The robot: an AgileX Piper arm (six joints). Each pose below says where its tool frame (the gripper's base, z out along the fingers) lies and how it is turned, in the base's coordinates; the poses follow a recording.
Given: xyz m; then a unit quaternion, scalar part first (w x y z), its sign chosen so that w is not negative.
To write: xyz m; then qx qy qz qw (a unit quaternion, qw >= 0). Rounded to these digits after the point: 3 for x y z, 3 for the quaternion.
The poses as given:
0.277, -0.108, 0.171, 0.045, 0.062, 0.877, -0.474
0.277, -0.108, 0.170, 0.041, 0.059, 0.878, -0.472
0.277, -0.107, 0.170, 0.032, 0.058, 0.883, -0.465
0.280, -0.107, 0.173, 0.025, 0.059, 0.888, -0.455
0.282, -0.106, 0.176, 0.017, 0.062, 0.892, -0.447
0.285, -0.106, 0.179, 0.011, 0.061, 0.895, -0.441
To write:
0.277, -0.108, 0.171, 0.062, 0.877, -0.474, 0.045
0.277, -0.108, 0.170, 0.059, 0.878, -0.472, 0.041
0.277, -0.107, 0.170, 0.058, 0.883, -0.465, 0.032
0.280, -0.107, 0.173, 0.059, 0.888, -0.455, 0.025
0.282, -0.106, 0.176, 0.062, 0.892, -0.447, 0.017
0.285, -0.106, 0.179, 0.061, 0.895, -0.441, 0.011

